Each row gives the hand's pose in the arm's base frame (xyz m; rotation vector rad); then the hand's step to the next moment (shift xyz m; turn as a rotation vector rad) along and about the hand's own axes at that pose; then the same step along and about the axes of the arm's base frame.
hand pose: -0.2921 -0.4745 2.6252 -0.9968 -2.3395 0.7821
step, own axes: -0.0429 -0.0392 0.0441 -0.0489 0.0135 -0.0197
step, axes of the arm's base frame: -0.0195 -0.0688 -0.0145 0.0491 -0.0231 -0.0044
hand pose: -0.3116 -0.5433 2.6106 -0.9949 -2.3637 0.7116
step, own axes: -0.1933 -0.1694 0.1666 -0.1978 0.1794 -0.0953
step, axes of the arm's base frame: -0.0645 -0.2927 -0.0630 0.2706 -0.0142 -0.0835
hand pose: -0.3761 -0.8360 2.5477 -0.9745 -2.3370 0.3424
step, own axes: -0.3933 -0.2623 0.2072 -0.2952 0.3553 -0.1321
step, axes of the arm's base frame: -0.0498 -0.4672 -0.2137 0.4472 0.0400 -0.1709
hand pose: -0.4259 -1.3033 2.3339 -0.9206 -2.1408 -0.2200
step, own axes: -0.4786 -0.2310 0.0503 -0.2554 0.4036 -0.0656
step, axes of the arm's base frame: 0.0212 -0.4051 -0.3470 0.4232 0.1250 -0.1942
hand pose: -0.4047 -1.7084 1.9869 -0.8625 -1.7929 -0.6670
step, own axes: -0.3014 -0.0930 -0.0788 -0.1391 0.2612 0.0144
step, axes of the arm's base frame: 0.0432 -0.1918 -0.2589 0.2365 0.1309 -0.1212
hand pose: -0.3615 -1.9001 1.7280 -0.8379 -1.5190 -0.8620
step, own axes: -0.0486 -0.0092 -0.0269 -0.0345 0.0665 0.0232
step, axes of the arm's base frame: 0.0097 -0.0302 -0.0465 0.0509 0.0505 -0.0317
